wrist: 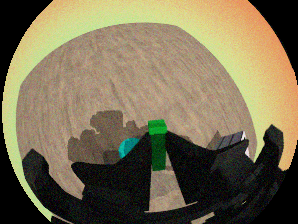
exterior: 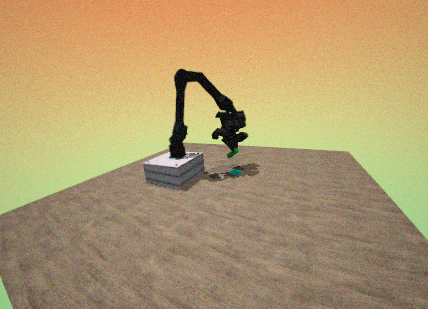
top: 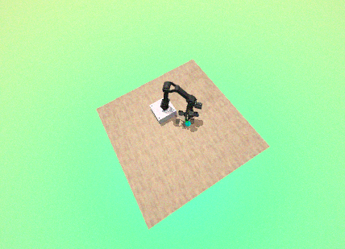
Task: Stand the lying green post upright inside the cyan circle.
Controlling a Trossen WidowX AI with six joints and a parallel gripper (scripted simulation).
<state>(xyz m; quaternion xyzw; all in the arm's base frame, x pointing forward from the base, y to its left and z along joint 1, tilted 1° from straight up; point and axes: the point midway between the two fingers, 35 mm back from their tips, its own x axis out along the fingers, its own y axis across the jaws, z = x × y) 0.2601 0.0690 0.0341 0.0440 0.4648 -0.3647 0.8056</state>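
My gripper tip is now 11 cm above the cyan circle, 3 cm to the right of it and 1 cm past it. From my gripper tip the other things lie so: green post (1 cm to the left, 1 cm below, 1 cm behind).
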